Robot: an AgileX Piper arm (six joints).
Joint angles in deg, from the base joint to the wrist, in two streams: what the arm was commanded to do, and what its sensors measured. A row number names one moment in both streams.
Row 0, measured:
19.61 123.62 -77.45 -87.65 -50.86 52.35
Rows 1 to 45, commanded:
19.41 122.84 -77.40 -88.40 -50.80 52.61
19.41 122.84 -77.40 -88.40 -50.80 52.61
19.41 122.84 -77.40 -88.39 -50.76 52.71
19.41 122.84 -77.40 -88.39 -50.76 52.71
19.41 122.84 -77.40 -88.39 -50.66 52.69
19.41 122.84 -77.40 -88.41 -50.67 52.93
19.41 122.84 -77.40 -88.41 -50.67 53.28
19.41 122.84 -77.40 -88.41 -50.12 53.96
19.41 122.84 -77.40 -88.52 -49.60 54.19
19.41 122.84 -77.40 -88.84 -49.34 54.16
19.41 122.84 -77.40 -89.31 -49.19 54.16
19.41 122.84 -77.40 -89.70 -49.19 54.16
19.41 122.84 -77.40 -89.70 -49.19 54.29
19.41 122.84 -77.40 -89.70 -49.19 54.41
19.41 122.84 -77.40 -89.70 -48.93 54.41
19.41 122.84 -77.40 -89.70 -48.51 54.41
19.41 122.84 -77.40 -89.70 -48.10 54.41
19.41 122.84 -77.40 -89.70 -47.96 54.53
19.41 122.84 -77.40 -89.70 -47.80 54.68
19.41 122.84 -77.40 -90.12 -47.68 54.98
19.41 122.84 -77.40 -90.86 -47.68 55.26
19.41 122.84 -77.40 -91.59 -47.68 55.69
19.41 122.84 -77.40 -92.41 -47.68 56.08
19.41 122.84 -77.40 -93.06 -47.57 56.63
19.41 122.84 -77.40 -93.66 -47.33 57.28
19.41 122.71 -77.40 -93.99 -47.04 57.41
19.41 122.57 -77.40 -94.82 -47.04 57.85
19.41 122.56 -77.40 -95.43 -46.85 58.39
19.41 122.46 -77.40 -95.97 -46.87 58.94
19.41 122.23 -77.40 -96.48 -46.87 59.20
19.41 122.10 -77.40 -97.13 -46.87 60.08
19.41 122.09 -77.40 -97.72 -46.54 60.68
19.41 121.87 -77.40 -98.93 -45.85 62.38
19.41 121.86 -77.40 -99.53 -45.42 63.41
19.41 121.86 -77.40 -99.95 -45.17 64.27
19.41 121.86 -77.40 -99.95 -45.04 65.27
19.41 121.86 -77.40 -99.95 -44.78 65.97
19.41 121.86 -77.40 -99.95 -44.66 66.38
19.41 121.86 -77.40 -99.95 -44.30 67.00
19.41 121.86 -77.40 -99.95 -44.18 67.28
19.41 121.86 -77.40 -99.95 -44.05 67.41
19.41 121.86 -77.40 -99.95 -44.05 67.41
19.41 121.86 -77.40 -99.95 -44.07 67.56
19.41 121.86 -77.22 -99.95 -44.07 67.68
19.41 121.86 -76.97 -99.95 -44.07 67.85
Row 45, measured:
19.61 121.73 -77.80 -96.57 -45.45 66.75
